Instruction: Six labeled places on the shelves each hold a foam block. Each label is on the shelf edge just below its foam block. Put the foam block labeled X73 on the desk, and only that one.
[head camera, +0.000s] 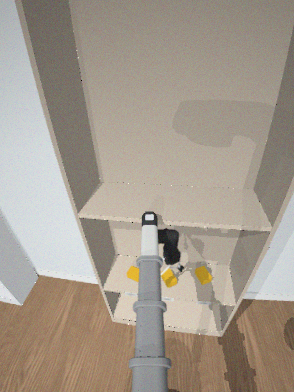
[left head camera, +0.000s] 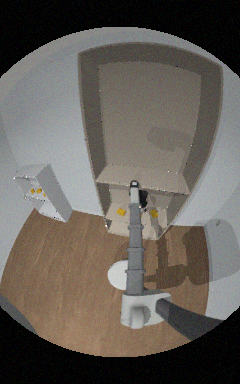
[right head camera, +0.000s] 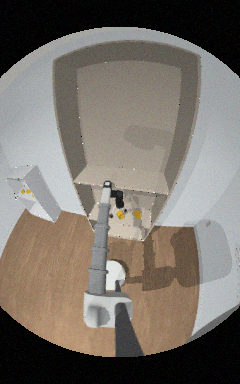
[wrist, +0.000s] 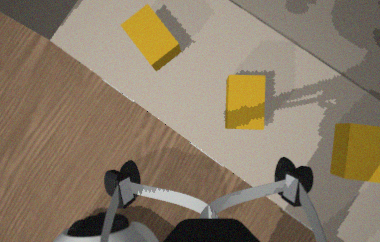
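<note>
My gripper (wrist: 206, 174) is open and empty, above the front edge of the low shelf (wrist: 195, 95) (head camera: 187, 288). Three yellow foam blocks lie on this shelf: a left block (wrist: 151, 36) (head camera: 134, 273), a middle block (wrist: 246, 100) (head camera: 169, 278) and a right block (wrist: 357, 152) (head camera: 203, 275). In the wrist view all three are beyond the fingers, and the right one is cut by the image edge. Small pale labels on the shelf edge show in the head view, too small to read, so I cannot tell which block is X73. I cannot make out the desk.
A tall beige shelf unit (head camera: 175, 206) stands in front, its middle board above the blocks. A smaller white shelf unit (left head camera: 56, 195) (right head camera: 44, 194) at the left holds more yellow blocks (left head camera: 39, 190) (right head camera: 28, 191). The telescoping arm (head camera: 150, 320) reaches forward over wooden floor.
</note>
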